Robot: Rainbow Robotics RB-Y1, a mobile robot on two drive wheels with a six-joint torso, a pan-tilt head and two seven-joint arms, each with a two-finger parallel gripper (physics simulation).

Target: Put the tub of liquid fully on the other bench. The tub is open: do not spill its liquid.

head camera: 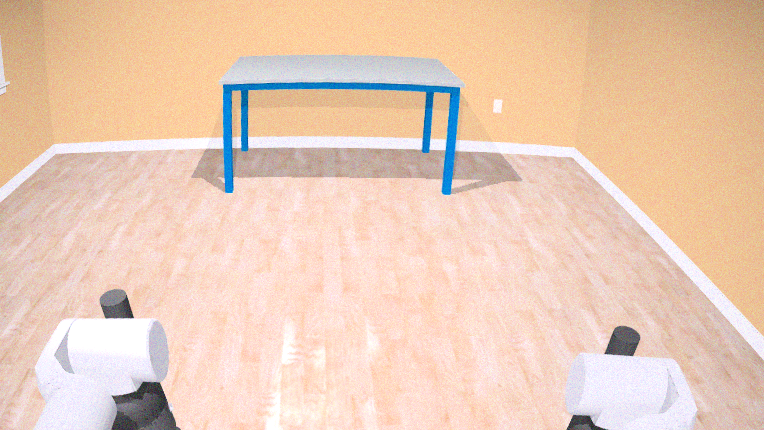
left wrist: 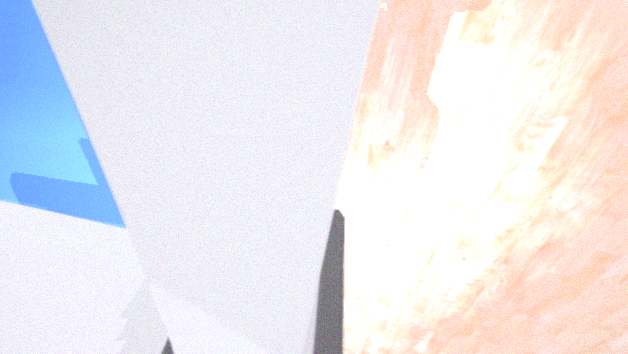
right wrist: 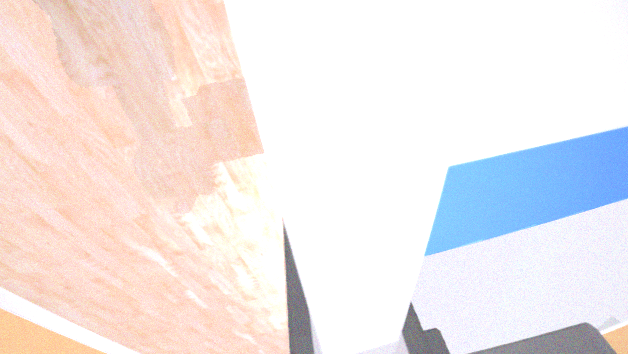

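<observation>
The white tub point(left wrist: 225, 125) point(right wrist: 375, 90) shows in part in both wrist views, with blue liquid point(left wrist: 45, 110) point(right wrist: 520, 190) inside its walls. My left gripper point(left wrist: 286, 221) is shut on the tub's wall at one end. My right gripper point(right wrist: 324, 214) is shut on the wall at the other end. The floor shows well below the tub beyond its walls. The tub and both grippers do not show in the head view. The other bench point(head camera: 342, 70), with a light grey top and blue legs, stands ahead at a distance.
Wooden floor point(head camera: 342, 240) lies between my arms and the bench. An orange wall point(head camera: 133, 80) with a white skirting board is behind the bench, and another wall point(head camera: 695, 160) runs along the right. Parts of both my arms show at the bottom corners of the head view.
</observation>
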